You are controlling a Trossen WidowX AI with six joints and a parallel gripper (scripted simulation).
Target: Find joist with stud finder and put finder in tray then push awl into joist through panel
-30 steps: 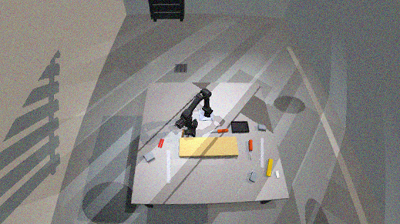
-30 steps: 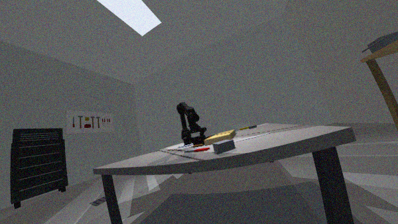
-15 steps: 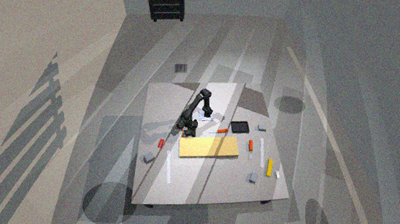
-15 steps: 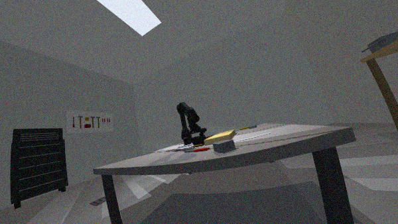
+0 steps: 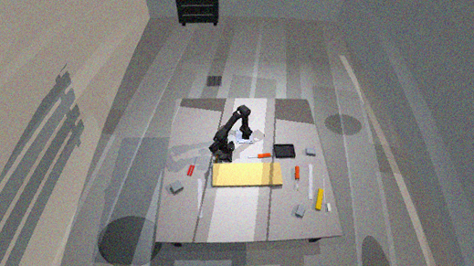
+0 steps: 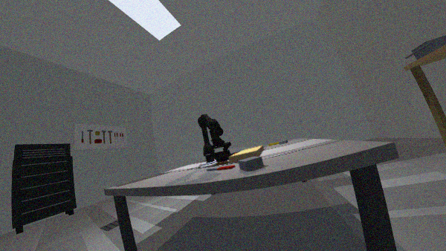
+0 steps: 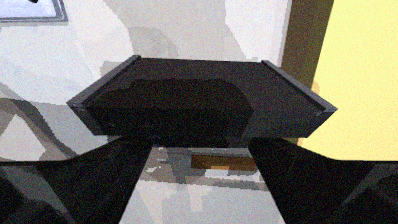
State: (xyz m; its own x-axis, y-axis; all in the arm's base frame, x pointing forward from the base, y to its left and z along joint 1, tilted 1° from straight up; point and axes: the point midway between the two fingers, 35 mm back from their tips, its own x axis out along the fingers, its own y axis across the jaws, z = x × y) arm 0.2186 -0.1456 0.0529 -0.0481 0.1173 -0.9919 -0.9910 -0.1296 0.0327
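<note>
My gripper tip is now 60 mm to the left of the awl and 30 mm above it. From my gripper tip the other things lie so: black tray 130 mm behind, 480 mm to the left, 20 mm below; then yellow bar 250 mm ahead, 760 mm to the left, 20 mm below; then black stud finder 10 mm ahead, 10 mm to the left.
</note>
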